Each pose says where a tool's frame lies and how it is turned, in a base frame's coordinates. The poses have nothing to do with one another.
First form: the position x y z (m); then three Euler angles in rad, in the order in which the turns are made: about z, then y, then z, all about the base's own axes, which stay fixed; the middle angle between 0 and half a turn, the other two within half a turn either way.
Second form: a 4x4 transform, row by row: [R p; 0 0 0 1], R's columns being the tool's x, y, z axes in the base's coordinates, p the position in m. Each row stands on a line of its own. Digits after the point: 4 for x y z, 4 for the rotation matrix.
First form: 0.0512 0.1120 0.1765 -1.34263 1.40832 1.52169
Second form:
0.9747 -0.2182 0.0484 0.0512
-0.0113 0.1685 0.9856 0.1120
-0.2232 -0.9613 0.1618 0.1765
0 0 0 1

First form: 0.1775 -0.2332 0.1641 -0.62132 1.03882 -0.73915
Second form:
-0.0873 0.7660 0.6369 0.1775
-0.7080 0.4020 -0.5806 -0.2332
-0.7007 -0.5017 0.5072 0.1641
0 0 0 1

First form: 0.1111 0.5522 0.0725 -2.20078 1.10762 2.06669
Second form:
0.8359 0.3464 -0.4257 0.1111
0.1530 0.5979 0.7869 0.5522
0.5271 -0.7229 0.4468 0.0725
0 0 0 1

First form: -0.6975 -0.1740 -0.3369 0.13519 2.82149 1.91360
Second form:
0.1892 -0.9762 -0.1058 -0.6975
-0.9311 -0.2126 0.2964 -0.1740
-0.3118 0.0424 -0.9492 -0.3369
0 0 0 1

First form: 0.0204 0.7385 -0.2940 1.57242 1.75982 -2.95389
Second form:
0.1863 -0.1849 -0.9649 0.0204
-0.9825 -0.0335 -0.1833 0.7385
0.0016 0.9822 -0.1879 -0.2940
0 0 0 1

